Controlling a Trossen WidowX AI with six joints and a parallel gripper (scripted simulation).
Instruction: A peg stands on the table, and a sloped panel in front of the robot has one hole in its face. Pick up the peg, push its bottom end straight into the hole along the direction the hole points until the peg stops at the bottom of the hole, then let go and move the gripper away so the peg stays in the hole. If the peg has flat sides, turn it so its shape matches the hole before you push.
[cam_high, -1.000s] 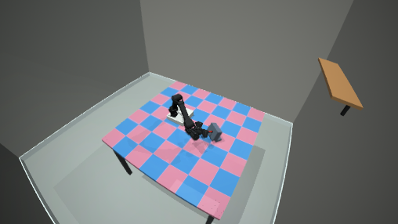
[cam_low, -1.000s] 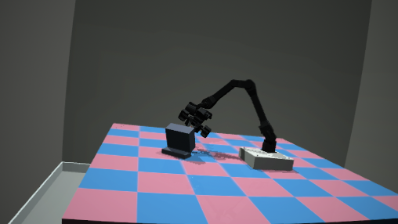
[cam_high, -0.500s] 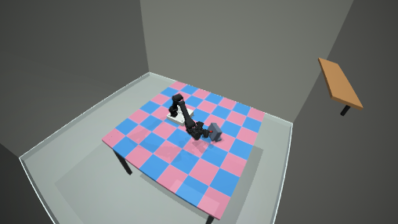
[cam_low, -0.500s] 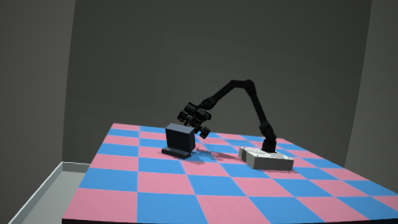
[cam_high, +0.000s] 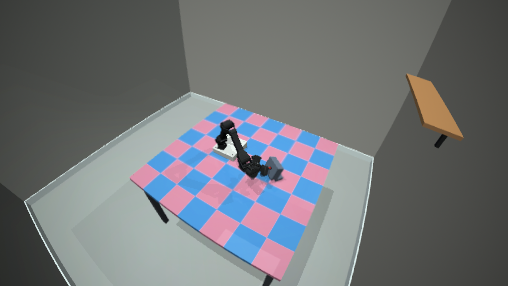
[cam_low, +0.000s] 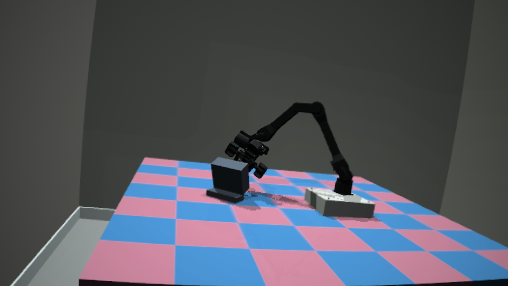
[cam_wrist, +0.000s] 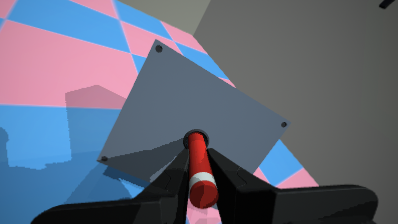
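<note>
Right now the sloped panel is 30 mm to the left of my gripper tip, 30 mm ahead of it and 20 mm below it. Also, from my gripper tip: red peg: 10 mm to the right, 10 mm behind, 10 mm above.
</note>
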